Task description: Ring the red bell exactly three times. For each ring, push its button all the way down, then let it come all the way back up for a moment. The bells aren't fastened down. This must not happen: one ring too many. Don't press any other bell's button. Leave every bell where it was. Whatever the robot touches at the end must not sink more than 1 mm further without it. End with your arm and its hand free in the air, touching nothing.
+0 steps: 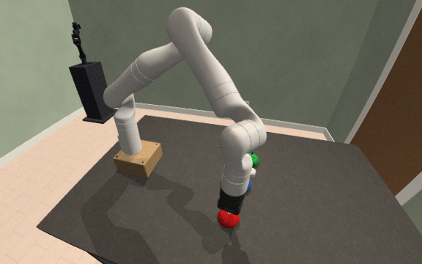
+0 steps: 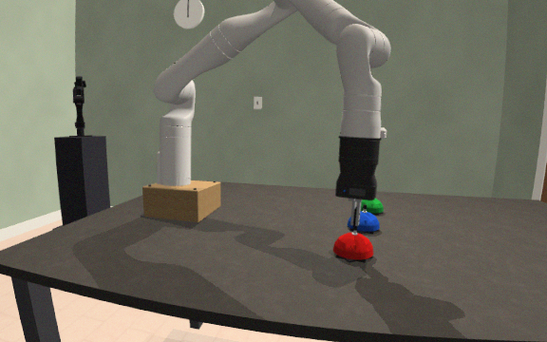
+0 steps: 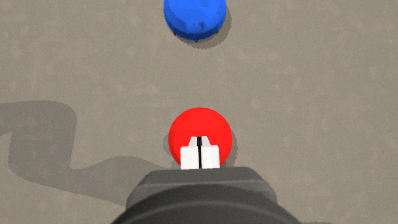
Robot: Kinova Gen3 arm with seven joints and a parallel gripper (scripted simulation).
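The red bell lies 5 cm below my hand. Round my hand: green bell: 34 cm to the left, 9 cm ahead, 5 cm below; blue bell: 17 cm to the left, 5 cm below, 4 cm ahead.
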